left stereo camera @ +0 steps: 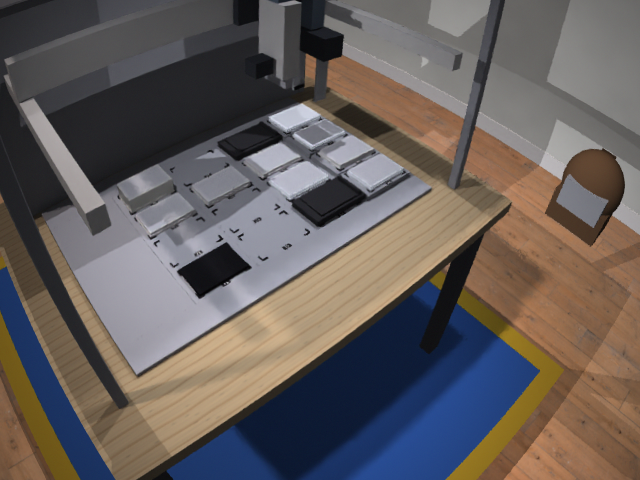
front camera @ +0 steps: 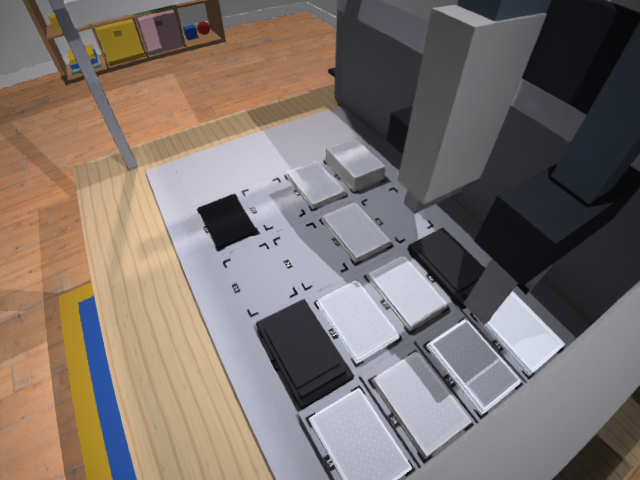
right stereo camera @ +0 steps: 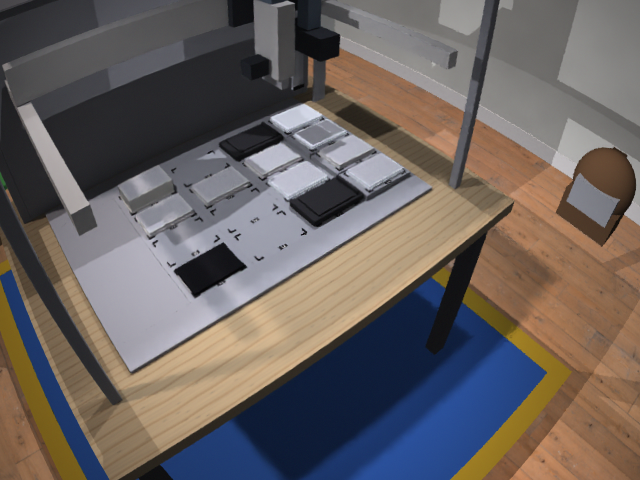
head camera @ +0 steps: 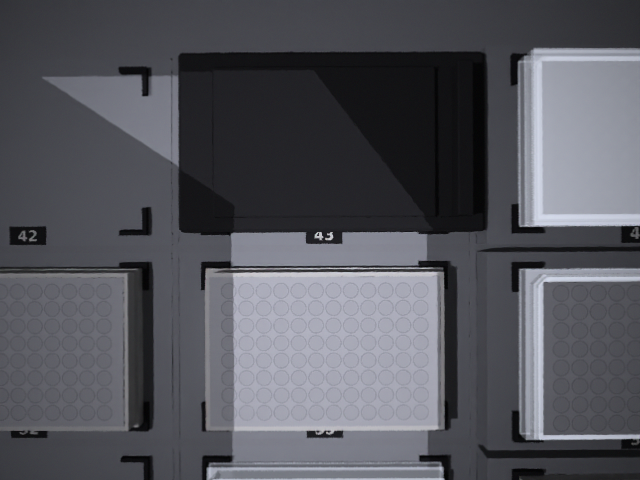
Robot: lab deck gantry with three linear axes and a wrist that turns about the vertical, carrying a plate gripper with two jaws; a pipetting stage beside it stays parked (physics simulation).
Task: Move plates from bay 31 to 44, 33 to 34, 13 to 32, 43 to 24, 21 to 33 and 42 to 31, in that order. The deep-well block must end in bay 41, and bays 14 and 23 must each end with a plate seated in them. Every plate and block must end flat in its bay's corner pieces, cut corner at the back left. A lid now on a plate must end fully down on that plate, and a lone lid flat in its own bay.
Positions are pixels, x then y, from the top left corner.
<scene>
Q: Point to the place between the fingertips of my gripper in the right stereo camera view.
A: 307, 93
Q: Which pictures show the deep-well block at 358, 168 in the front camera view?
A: The left stereo camera view, the front camera view and the right stereo camera view only.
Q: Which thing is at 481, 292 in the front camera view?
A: My gripper.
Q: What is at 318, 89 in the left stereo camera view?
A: My gripper.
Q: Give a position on a smooth white piece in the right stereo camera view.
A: At 302, 114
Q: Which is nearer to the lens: the deep-well block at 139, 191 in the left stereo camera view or the flat black piece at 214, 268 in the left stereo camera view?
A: The flat black piece.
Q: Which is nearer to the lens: the deep-well block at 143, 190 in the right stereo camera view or the flat black piece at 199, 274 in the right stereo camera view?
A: The flat black piece.
</scene>
